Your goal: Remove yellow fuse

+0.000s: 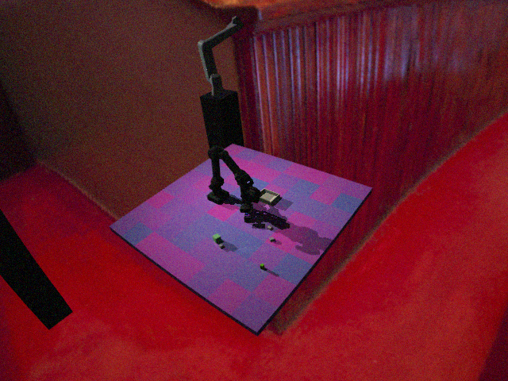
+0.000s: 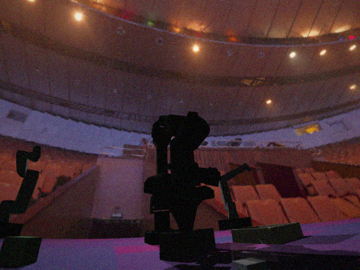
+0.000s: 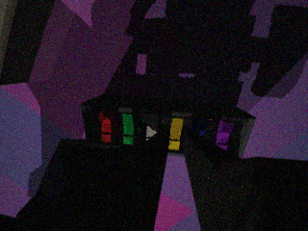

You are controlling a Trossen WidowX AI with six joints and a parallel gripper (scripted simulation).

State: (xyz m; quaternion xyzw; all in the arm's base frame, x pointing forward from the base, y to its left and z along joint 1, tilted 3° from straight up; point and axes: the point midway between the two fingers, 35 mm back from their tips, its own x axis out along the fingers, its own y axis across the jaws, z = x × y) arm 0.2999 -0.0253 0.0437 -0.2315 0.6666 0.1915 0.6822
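Right now my gripper tip is 1 cm above the yellow fuse. The rest, counted from my gripper tip: pale square tray: 1 cm behind, 21 cm to the left, 3 cm below; green cube: 1 cm behind, 27 cm to the right, 2 cm below.
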